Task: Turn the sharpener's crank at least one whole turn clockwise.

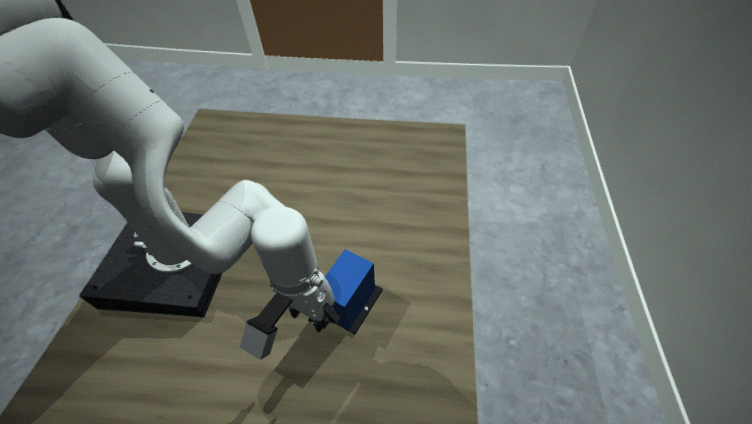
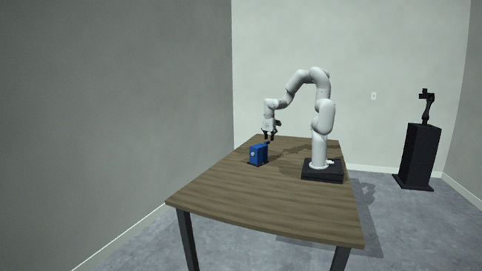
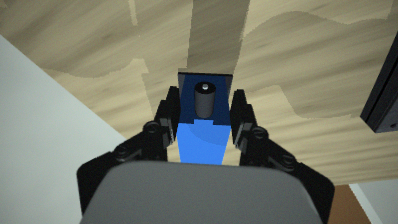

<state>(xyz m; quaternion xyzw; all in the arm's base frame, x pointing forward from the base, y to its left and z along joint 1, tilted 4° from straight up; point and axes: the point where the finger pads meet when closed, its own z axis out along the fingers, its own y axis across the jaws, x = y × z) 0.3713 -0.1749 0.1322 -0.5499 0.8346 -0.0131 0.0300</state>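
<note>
Now: the crank knob 4 cm below my hand, 2 cm to the left of it and 1 cm ahead of it.
</note>
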